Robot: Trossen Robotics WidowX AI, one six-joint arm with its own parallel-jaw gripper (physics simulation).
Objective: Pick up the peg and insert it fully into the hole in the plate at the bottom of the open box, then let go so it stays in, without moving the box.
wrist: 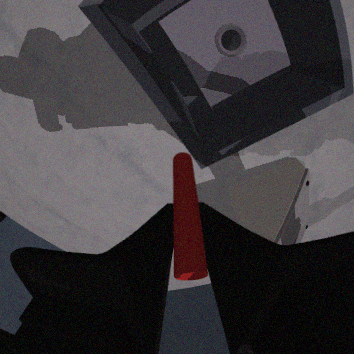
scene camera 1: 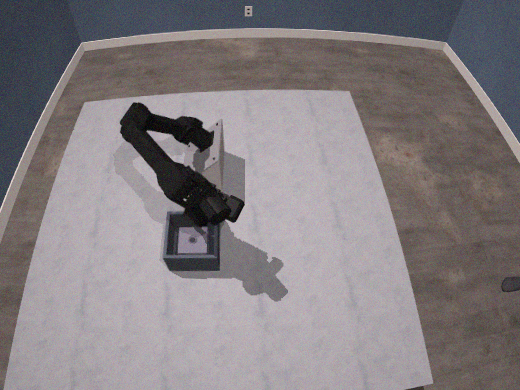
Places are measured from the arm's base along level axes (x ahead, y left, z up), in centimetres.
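Where they show: gripper, between the fingertips: [wrist: 184, 209]; arm's base, origin of its link: [scene camera 1: 207, 141].
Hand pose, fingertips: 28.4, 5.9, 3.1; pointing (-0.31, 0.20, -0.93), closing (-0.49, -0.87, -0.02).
Each offset is from my fingertips to the top centre of the thing, as dx, dy, dz. "spot": to the spot under its first point. Level surfaces: height alone.
The red peg @(+0.9, -0.5, +4.3) [wrist: 185, 215] is held between the two black fingers of my gripper [wrist: 184, 209], which is shut on it. In the wrist view the peg's far end shows just outside the box's near corner. The peg does not show in the scene view. The dark open box @(+6.0, -8.4, -6.2) [scene camera 1: 192, 264] [wrist: 280, 122] stands on the white surface, below and beside the gripper. The pale plate @(+6.0, -8.4, -9.8) [scene camera 1: 185, 247] [wrist: 200, 30] lies at its bottom, with a round hole @(spot: +5.2, -8.8, -12.1) [scene camera 1: 192, 240] [wrist: 231, 39] near its middle. In the scene view the arm's hand overlaps the box's back right corner.
A pale upright bracket [scene camera 1: 216, 150] [wrist: 255, 195] stands behind the box at the arm's base. The arm's shadow falls across the white surface @(dz -16.0) [scene camera 1: 300, 325] to the right of the box and partly onto the plate. A dark shoe-like shape [scene camera 1: 511, 284] shows at the far right on the brown floor.
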